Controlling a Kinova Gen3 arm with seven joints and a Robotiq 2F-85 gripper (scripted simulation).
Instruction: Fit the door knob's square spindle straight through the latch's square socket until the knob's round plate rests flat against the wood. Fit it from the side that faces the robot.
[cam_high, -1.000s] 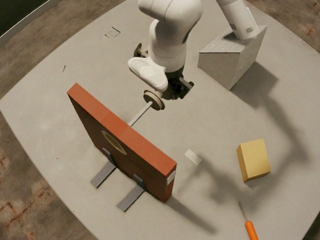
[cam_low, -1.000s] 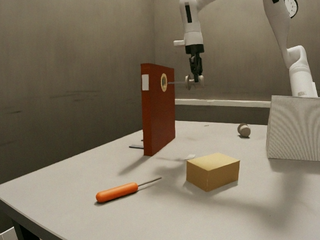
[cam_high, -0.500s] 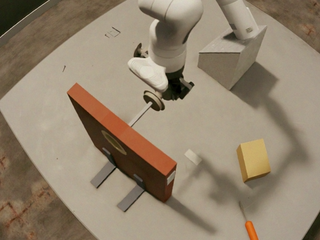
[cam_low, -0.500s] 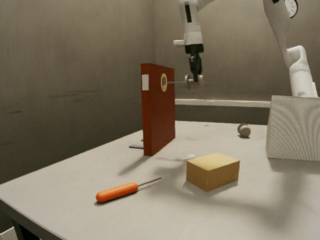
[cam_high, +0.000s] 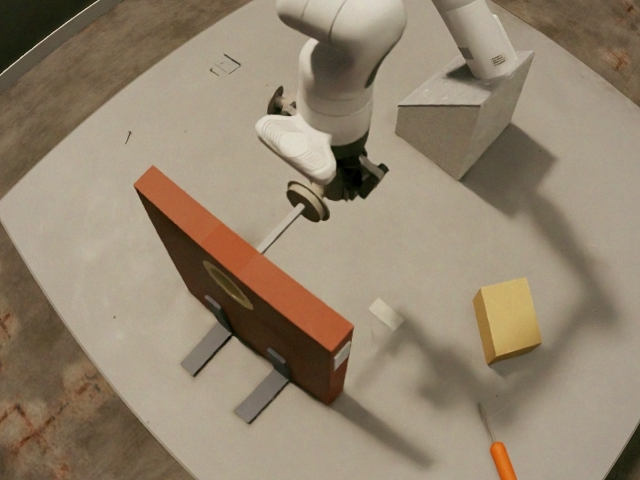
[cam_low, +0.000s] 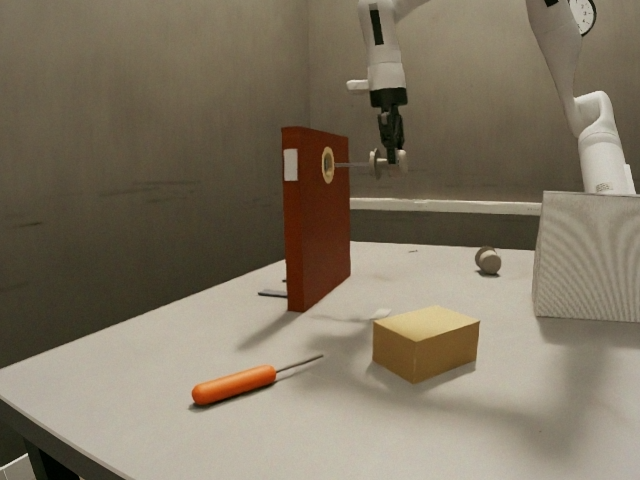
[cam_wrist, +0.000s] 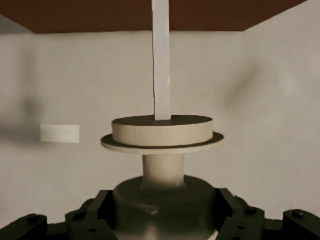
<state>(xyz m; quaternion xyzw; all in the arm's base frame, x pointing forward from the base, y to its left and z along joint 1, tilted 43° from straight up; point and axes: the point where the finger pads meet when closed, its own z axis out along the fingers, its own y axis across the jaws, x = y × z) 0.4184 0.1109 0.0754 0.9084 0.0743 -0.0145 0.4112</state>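
The door knob lies 40 mm ahead of my hand and 10 mm below it. Also, from my hand: tan box 150 mm behind, 280 mm to the left, 260 mm below; then orange screwdriver 10 mm ahead, 430 mm to the left, 270 mm below; then white slip 20 mm behind, 120 mm to the left, 290 mm below.
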